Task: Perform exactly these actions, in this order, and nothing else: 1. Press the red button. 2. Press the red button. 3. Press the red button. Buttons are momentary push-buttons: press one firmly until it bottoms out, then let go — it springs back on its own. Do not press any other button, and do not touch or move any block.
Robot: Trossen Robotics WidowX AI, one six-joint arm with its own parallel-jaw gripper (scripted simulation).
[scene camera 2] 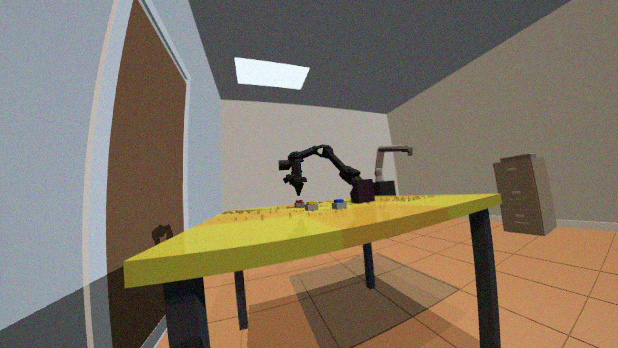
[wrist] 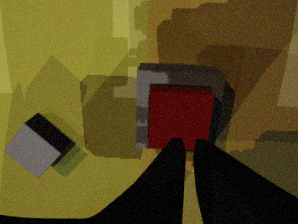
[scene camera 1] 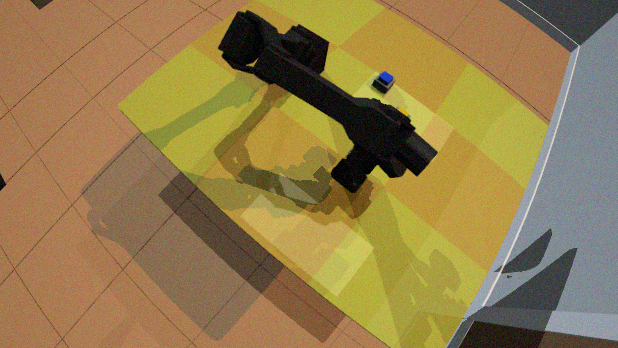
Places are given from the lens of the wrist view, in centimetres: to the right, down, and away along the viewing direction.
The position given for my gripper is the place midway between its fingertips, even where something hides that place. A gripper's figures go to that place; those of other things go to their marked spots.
my gripper (wrist: pixel 187 148): 2, 2, 9
grey block (wrist: pixel 38 144): -8, 2, 15
red button (wrist: pixel 184 112): 2, 0, 12
The marked spots on the red button and the grey block are 10 cm apart.
